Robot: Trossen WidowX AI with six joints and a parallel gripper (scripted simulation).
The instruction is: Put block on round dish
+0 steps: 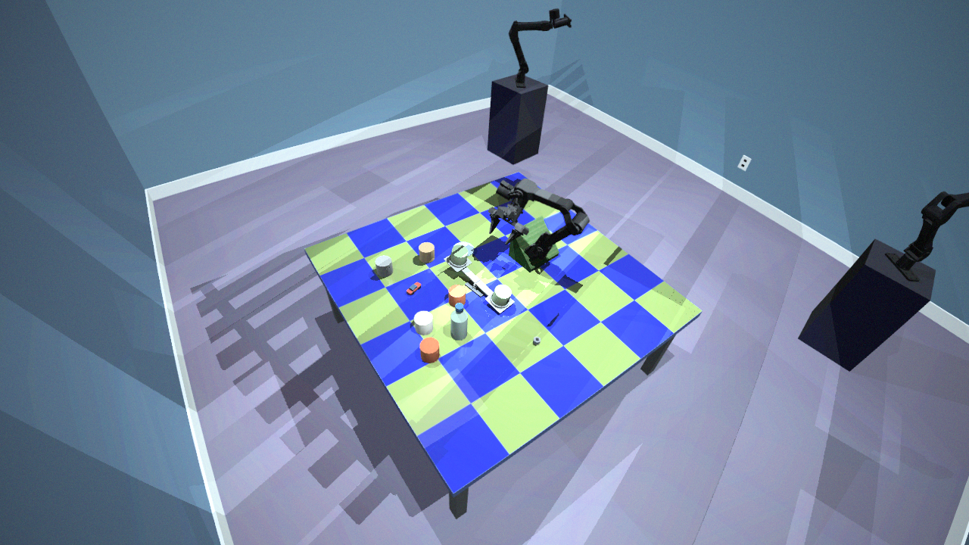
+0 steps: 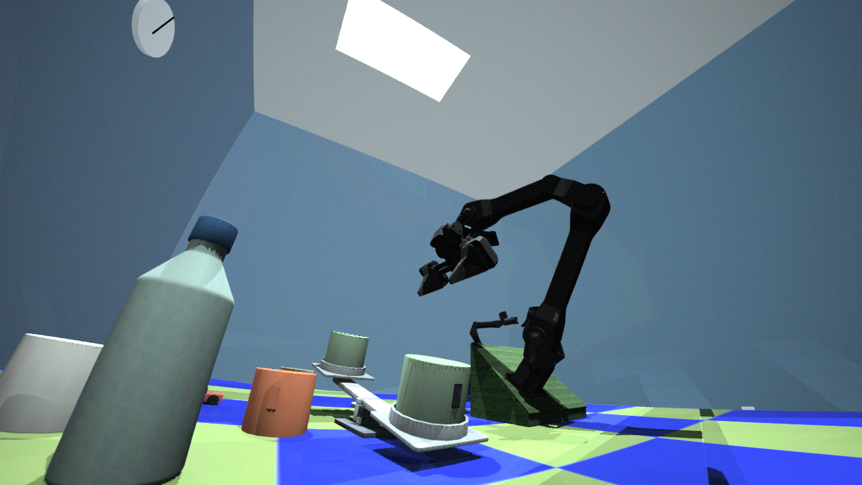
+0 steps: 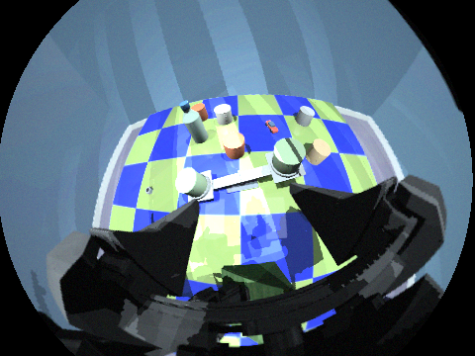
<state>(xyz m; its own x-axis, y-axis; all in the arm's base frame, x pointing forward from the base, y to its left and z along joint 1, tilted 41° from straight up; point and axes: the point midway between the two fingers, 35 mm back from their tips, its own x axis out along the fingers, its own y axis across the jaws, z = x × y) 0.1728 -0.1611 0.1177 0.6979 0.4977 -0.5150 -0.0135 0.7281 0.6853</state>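
My gripper tip is now 90 mm short of the grey-green cup, 150 mm to the right of it and 160 mm above it. Also, from my gripper tip: grey block (90 mm ahead, 130 mm to the left, 180 mm below); then white round dish (20 mm behind, 230 mm to the right, 220 mm below); then tan cylinder (130 mm ahead, 280 mm to the right, 190 mm below).
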